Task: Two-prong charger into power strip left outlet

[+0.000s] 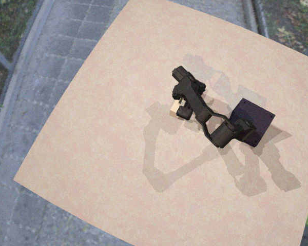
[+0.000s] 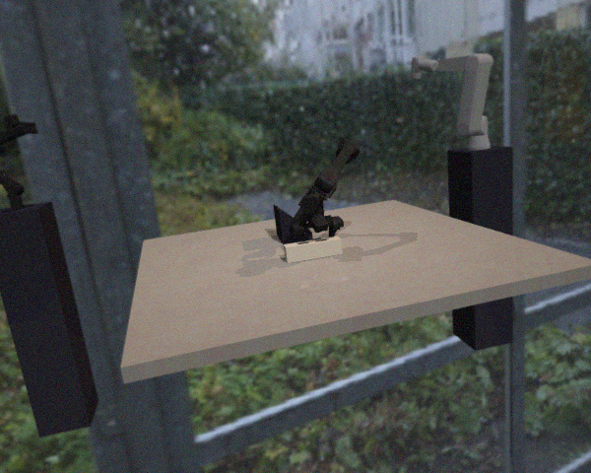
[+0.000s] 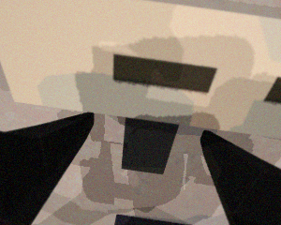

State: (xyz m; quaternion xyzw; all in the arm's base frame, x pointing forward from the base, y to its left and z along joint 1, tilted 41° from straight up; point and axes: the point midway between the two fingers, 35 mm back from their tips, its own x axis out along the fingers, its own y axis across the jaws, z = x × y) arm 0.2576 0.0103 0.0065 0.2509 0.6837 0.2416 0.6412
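The black two-prong charger is 2 cm ahead of my gripper tip and 1 cm above it.
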